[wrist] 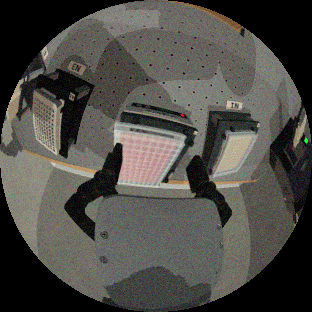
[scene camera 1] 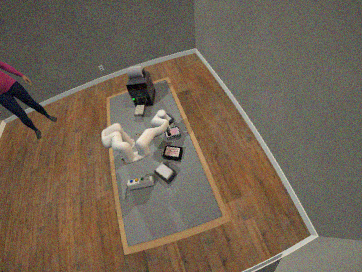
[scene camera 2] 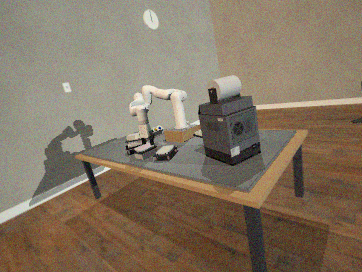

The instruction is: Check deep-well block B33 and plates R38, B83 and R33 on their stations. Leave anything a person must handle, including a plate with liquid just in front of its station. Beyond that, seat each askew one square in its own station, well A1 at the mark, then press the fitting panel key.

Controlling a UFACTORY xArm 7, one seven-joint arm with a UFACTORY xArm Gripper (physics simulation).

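Wrist view: my gripper point(wrist: 157, 156) is visible, as is a black station point(wrist: 136, 113).
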